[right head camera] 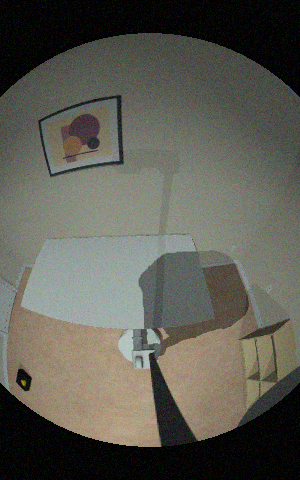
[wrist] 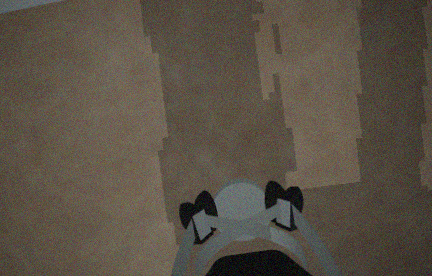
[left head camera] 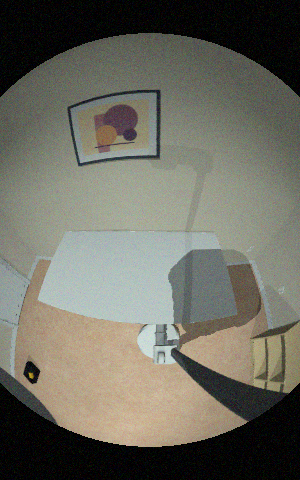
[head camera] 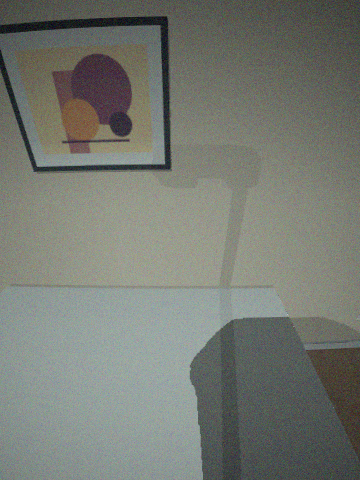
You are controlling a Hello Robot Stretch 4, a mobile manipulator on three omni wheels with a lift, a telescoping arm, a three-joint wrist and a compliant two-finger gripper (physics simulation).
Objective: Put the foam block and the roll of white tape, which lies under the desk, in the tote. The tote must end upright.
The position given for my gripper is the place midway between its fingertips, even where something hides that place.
Labels:
my gripper: wrist 239,201; not seen in the right head camera view (hidden by a white desk); not seen in the left head camera view (hidden by a white desk); not seen in the head camera view (hidden by a white desk)
roll of white tape: wrist 240,198; not seen in the right head camera view (hidden by a white desk); not seen in the left head camera view (hidden by a white desk); not seen in the head camera view (hidden by a white desk)

